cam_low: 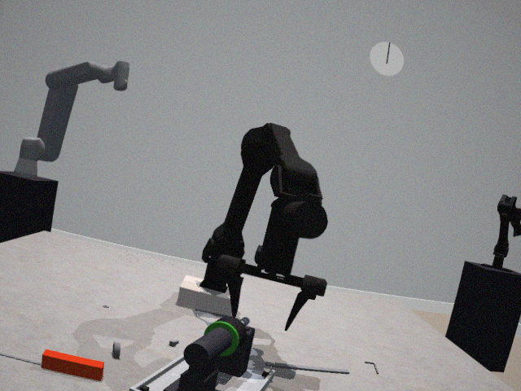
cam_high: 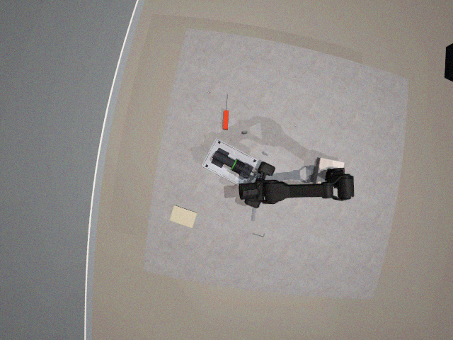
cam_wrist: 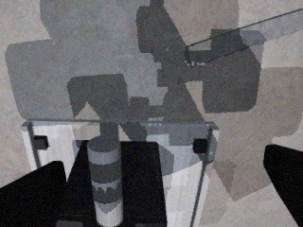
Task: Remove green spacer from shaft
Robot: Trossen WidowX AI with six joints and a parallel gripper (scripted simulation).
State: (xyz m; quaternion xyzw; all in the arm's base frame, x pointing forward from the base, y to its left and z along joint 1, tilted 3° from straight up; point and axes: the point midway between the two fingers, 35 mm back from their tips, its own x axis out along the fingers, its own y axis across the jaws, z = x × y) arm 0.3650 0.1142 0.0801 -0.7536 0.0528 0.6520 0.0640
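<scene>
The green spacer is 11 cm ahead of my gripper tip and 6 cm to the right of it. Round my gripper tip: cream card (29 cm ahead, 25 cm to the left, 8 cm below).
</scene>
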